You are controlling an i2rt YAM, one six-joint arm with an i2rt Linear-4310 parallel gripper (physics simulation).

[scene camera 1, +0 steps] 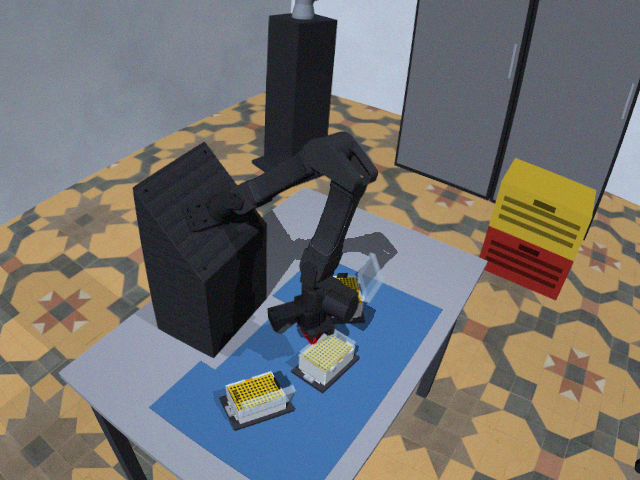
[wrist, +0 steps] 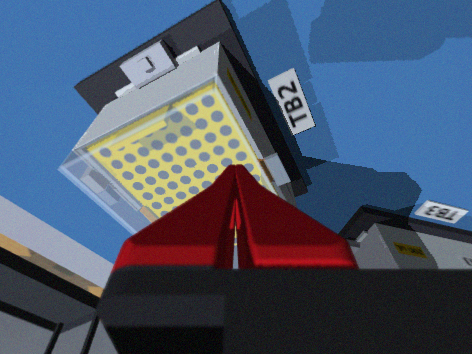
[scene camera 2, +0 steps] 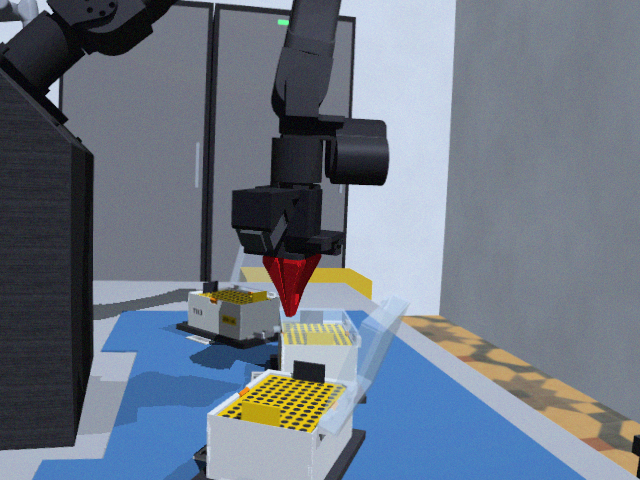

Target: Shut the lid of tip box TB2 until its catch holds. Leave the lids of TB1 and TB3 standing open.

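Where they show: gripper, fingertip midpoint: (scene camera 1: 312,343) (wrist: 235,176) (scene camera 2: 290,315); arm's base at its link origin: (scene camera 1: 216,210) (scene camera 2: 14,78).
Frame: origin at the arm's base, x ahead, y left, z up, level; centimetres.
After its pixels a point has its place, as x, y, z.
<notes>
TB2 (scene camera 1: 315,371) @[35.3, 4.4, -30.1] (scene camera 2: 318,356) @[34.1, 4.2, -29.4] (wrist: 165,110) @[32.5, 3.9, -26.9] is the middle white box with a yellow rack. Its clear lid (scene camera 1: 328,351) @[34.4, 9.1, -26.4] (wrist: 190,150) @[32.1, 5.8, -26.5] lies down over the top; whether it is fully flush and the catch holds, I cannot tell. My gripper (scene camera 1: 312,339) @[30.4, 7.3, -25.7] (scene camera 2: 291,314) @[30.4, 7.3, -25.7] (wrist: 235,176) @[30.4, 7.3, -25.7] is shut and empty, its red tips low by TB2's top, over the edge in the wrist view. TB1 (scene camera 1: 256,411) @[38.6, -16.1, -26.3] (scene camera 2: 258,454) @[31.4, -18.0, -30.5], nearest scene camera 2, has its clear lid (scene camera 2: 382,335) @[40.0, -20.0, -20.3] standing open. TB3 (scene camera 1: 356,311) @[25.0, 28.4, -31.3] (scene camera 2: 206,315) @[15.0, 26.8, -31.0] (wrist: 390,250) @[21.1, 22.7, -30.3] has its clear lid (scene camera 1: 370,279) @[22.4, 35.4, -24.8] (scene camera 2: 237,266) @[17.2, 37.8, -24.7] standing open.
The boxes stand on dark bases on a blue mat (scene camera 1: 403,315) @[33.0, 40.6, -34.2] (scene camera 2: 439,413) @[47.5, 1.7, -34.2]. The arm's dark pedestal (scene camera 1: 175,289) @[4.6, -16.0, -14.5] (scene camera 2: 41,310) @[11.4, -13.2, -22.0] stands at the table's side. Yellow and red crates (scene camera 1: 547,193) stand on the floor beyond the table (scene camera 1: 103,361) @[-2.1, -39.0, -34.5].
</notes>
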